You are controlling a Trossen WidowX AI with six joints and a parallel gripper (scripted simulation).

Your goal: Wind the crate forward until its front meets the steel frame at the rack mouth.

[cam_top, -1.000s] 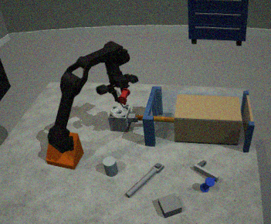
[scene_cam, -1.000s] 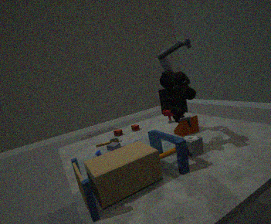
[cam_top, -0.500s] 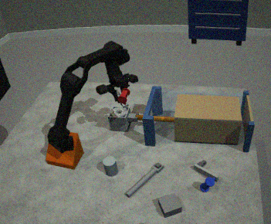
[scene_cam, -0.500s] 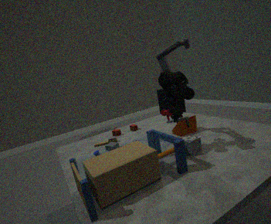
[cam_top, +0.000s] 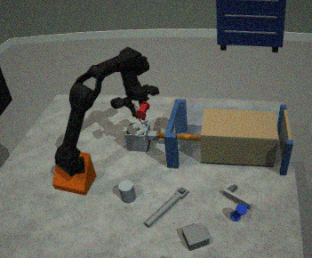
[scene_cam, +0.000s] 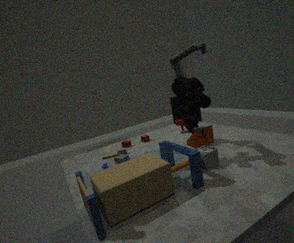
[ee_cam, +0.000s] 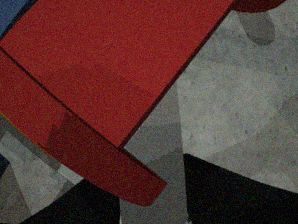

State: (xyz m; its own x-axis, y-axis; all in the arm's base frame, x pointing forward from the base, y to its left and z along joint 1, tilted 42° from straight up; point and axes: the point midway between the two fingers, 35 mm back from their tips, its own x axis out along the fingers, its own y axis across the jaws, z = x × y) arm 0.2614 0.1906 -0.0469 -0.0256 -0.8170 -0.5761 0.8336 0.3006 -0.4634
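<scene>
Right now the winch handle with red knob is 2 cm above my gripper tip. Also, from my gripper tip: red handle: 2 cm ahead, 3 cm to the right, 4 cm above; grey block: 21 cm ahead, 44 cm to the right, 17 cm below; grey winch: 5 cm behind, 5 cm to the left, 16 cm below.
</scene>
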